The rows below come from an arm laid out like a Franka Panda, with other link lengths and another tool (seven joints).
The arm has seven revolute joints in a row. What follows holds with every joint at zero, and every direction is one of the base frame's.
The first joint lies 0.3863 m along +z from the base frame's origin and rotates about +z.
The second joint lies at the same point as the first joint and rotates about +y.
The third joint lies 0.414 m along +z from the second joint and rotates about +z.
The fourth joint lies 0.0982 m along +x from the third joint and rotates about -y.
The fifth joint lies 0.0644 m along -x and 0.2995 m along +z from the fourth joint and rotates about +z.
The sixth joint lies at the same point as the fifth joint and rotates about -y.
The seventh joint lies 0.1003 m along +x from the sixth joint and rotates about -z.
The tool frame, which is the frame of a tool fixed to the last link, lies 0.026 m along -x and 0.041 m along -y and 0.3 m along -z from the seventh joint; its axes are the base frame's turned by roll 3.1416, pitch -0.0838 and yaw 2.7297 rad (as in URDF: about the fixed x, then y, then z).
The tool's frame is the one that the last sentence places.
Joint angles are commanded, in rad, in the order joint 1, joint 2, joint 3, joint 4, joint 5, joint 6, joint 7. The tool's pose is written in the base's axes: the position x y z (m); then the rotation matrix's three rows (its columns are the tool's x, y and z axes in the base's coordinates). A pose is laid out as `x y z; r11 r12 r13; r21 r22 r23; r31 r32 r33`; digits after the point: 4 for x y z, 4 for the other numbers.
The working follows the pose.
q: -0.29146, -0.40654, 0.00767, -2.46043, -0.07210, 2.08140, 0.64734
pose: 0.2646 -0.1125 0.4266; -0.2581 0.9660 -0.0127; 0.9660 0.2583 0.0097; 0.0126 -0.0098 -0.9999
Where each joint sits with the arm in this pose, in the base's axes (m; each line is computed from the numbers above, not from the rounded line before):
joint 1: 0.0000 0.0000 0.3863
joint 2: 0.0000 0.0000 0.3863
joint 3: -0.1568 0.0470 0.7666
joint 4: -0.0702 0.0218 0.8054
joint 5: 0.2130 -0.0612 0.7233
joint 6: 0.2130 -0.0612 0.7233
joint 7: 0.3102 -0.0859 0.7259
the tool: 0.2646 -0.1125 0.4266

